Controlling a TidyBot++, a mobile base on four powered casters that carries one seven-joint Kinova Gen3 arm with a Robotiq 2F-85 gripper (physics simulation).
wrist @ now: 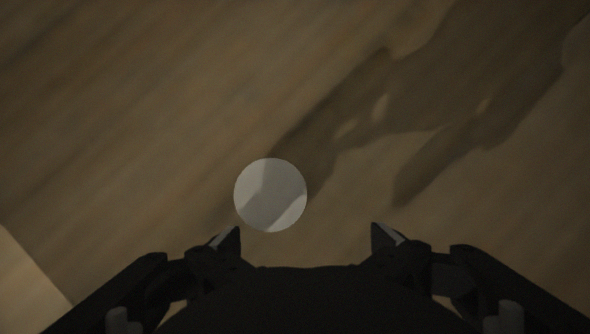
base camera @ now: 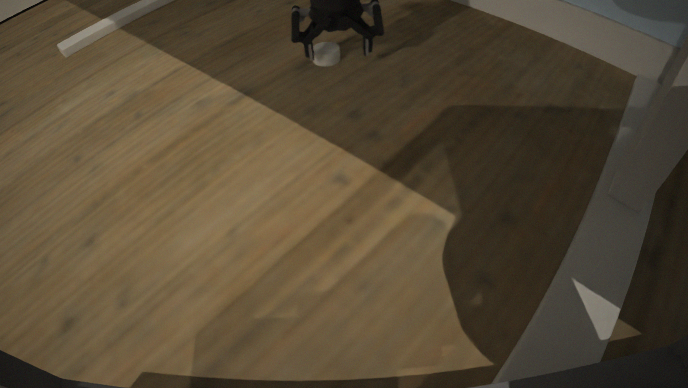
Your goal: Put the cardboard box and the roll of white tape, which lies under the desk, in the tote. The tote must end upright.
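Places are measured from the arm's base along level axes (x ahead, y left, z up), in millimetres.
Pixels of known places: gripper, fingertip midpoint: (wrist: 305, 238) (base camera: 339, 55).
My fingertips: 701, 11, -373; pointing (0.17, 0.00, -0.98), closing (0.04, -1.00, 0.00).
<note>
Behind a point stands the place of what it marks, as x, y, z.
The roll of white tape (base camera: 326, 54) {706, 33, -373} (wrist: 270, 195) {729, 35, -373} lies flat on the wooden floor, in shadow, at the top middle of the base camera view. My gripper (base camera: 339, 52) {701, 11, -373} (wrist: 305, 238) {701, 11, -373} is open and points down, with nothing held between its fingers. In the wrist view the roll shows just beyond the fingertips, nearer the left finger than the right one. In the base camera view the left finger overlaps the roll's left edge; I cannot tell whether they touch. The cardboard box and the tote do not show in either view.
A pale bar (base camera: 92, 36) {1016, 687, -380} lies on the floor at the upper left of the base camera view. A pale wall base (base camera: 540, 35) {846, -442, -396} runs along the upper right. A grey curved strip (base camera: 595, 210) runs down the right side. The arm's shadow falls beyond the roll.
</note>
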